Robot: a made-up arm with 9 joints.
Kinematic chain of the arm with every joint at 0, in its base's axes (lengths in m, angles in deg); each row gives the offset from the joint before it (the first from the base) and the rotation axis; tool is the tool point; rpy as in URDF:
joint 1: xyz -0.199 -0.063 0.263 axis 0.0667 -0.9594 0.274
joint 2: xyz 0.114 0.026 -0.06 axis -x
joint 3: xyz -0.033 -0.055 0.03 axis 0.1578 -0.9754 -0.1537
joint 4: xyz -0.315 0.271 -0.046 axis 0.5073 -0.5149 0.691
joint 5: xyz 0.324 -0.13 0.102 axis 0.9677 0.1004 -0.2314
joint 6: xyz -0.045 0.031 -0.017 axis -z
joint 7: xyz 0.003 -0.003 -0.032 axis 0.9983 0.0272 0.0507
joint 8: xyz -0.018 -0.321 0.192 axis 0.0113 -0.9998 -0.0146
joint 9: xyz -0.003 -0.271 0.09 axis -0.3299 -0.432 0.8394
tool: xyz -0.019 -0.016 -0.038 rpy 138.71 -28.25 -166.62
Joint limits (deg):
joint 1: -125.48..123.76
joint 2: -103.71..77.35
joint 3: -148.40..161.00
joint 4: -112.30..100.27
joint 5: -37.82..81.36
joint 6: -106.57..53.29
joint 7: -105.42..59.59
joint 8: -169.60..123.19
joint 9: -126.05..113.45
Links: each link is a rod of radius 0.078 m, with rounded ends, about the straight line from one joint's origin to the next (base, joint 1, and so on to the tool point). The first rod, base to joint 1, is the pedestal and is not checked.
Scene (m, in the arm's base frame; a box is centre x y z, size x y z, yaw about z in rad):
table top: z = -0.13
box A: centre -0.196 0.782 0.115 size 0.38 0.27 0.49 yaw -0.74
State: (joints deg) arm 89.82 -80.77 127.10 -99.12 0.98 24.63 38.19 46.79 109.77
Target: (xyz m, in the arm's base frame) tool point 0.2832 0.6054 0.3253
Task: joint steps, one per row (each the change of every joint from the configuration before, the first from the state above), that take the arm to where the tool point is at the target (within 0.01 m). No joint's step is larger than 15 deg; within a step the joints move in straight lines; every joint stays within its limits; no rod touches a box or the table.
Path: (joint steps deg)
1: 2.88 -0.45 6.78 4.56 12.60 5.73 0.66 -1.06 -0.10
2: 2.88 -0.46 6.78 4.56 12.59 5.73 0.66 -1.06 -0.11
3: 2.87 -0.45 6.78 4.56 12.60 5.74 0.66 -1.06 -0.10
4: 2.88 -0.45 6.78 4.56 12.60 5.73 0.67 -1.06 -0.11
5: 2.88 -0.45 6.78 4.55 12.59 5.73 0.66 -1.07 -0.10
6: -3.51 6.24 -6.19 2.59 -13.24 -11.30 -0.55 0.39 0.29
7: -3.52 6.25 -6.18 2.58 -13.25 -11.30 -0.55 0.39 0.29
8: -3.51 6.25 -6.19 2.58 -13.24 -11.30 -0.54 0.39 0.29
9: -3.51 6.25 -6.19 2.58 -13.25 -11.30 -0.55 0.39 0.29
10: -3.51 6.25 -6.18 2.58 -13.24 -11.29 -0.54 0.40 0.29

